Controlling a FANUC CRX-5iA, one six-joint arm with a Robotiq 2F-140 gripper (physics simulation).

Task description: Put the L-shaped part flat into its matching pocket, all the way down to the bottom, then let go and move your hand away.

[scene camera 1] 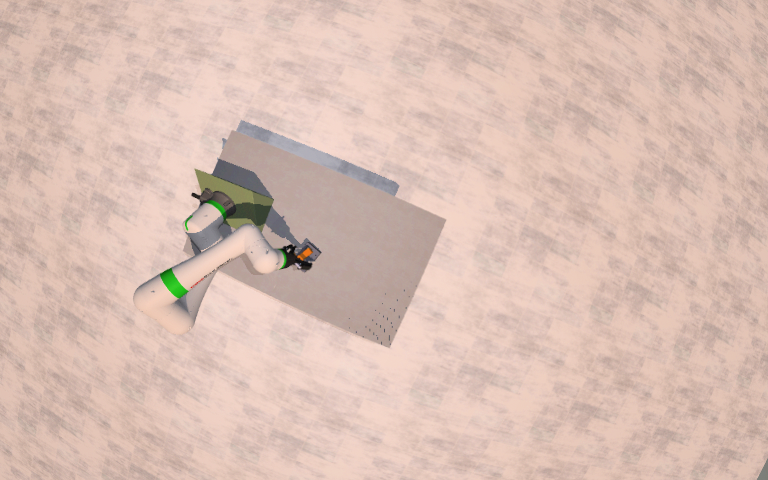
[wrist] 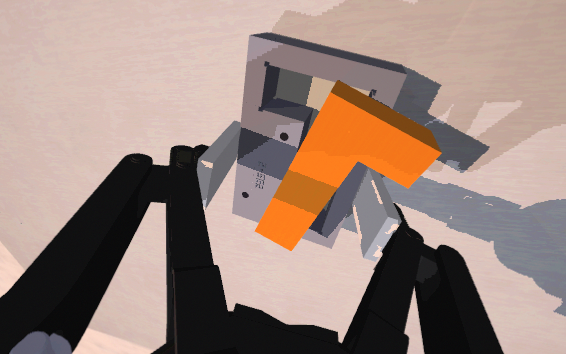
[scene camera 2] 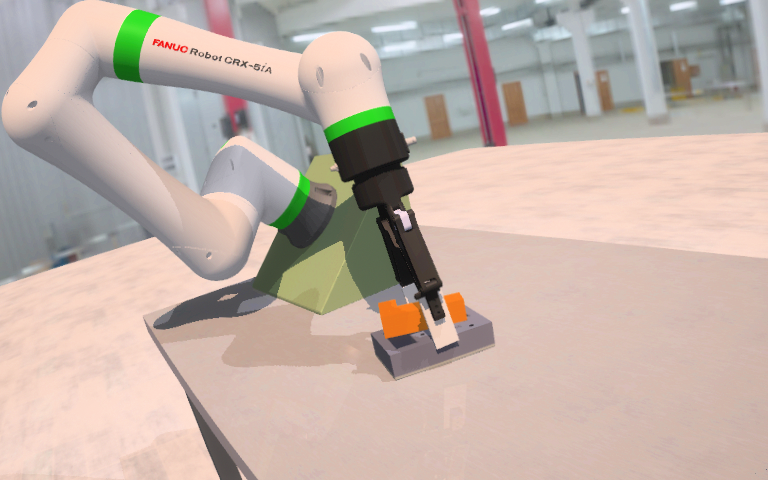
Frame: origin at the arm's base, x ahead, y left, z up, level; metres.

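Seen in the pictures: gripper, fingertip midpoint: [scene camera 1: 307,256] [wrist: 299,160] [scene camera 2: 436,336]; arm's base at its link origin: [scene camera 1: 224,202] [scene camera 2: 314,216].
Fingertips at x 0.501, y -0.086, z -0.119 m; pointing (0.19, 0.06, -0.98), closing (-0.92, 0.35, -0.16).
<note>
Pixels of each thing's top centre, then the offset from my fingertips to it. Level surfaces: height alone.
- orange L-shaped part at its top centre: [wrist: 329,200] [scene camera 2: 419,301] [scene camera 1: 300,254] 0.029 m back, 0.002 m left, 0.045 m up
- grey block at its top centre: [wrist: 297,161] [scene camera 2: 429,327] [scene camera 1: 305,257] 0.003 m back, 0.007 m right, 0.016 m up
- table at its surface level: 0.021 m down
The orange L-shaped part [scene camera 1: 305,253] [scene camera 2: 400,320] [wrist: 345,130] lies on top of the grey block, turned relative to the pocket and standing proud of the block's top. The grey block [scene camera 2: 419,360] [wrist: 253,90] sits on the table. Part of its pocket [wrist: 292,87] shows uncovered at one end in the wrist view; the part hides much of the rest. My gripper [scene camera 1: 300,258] [scene camera 2: 428,319] [wrist: 299,160] is down at the block, partly open, with its pads on either side of the part's long leg. In the wrist view a gap shows between the left pad and the part.
The table [scene camera 1: 362,243] [scene camera 2: 594,339] bears the block. A green wedge-shaped mount [scene camera 1: 240,195] [scene camera 2: 305,283] carries the arm's base behind the block. The arm reaches over from the left in scene camera 2. The table's left edge shows there too.
</note>
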